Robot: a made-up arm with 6 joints.
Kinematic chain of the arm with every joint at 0, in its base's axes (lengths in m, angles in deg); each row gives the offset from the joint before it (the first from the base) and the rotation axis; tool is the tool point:
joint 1: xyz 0 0 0.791 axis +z
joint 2: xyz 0.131 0 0 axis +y
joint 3: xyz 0 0 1.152 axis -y
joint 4: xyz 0 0 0.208 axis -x
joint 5: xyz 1.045 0 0 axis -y
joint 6: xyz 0.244 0 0 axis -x
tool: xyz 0 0 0
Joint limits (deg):
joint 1: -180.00..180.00
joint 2: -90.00..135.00
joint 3: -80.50..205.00
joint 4: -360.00..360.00
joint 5: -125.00..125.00
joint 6: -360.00..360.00
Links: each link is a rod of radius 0.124 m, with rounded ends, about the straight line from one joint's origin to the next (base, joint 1, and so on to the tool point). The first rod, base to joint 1, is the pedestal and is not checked.
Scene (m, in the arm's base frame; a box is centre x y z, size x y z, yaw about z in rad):
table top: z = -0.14
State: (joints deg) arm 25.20 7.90 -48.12 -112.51 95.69 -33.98
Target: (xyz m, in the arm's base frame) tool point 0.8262 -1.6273 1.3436
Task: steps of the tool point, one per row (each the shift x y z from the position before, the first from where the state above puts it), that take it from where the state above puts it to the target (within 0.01 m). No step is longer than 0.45 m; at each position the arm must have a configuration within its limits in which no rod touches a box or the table.
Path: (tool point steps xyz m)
1: 0.1769 -0.2016 0.0335
2: 0.1226 -0.2732 0.0332
3: 0.0438 -0.3271 0.0329
4: -0.0528 -0.3559 0.0322
5: -0.1592 -0.3540 0.0315
6: -0.2650 -0.3193 0.0304

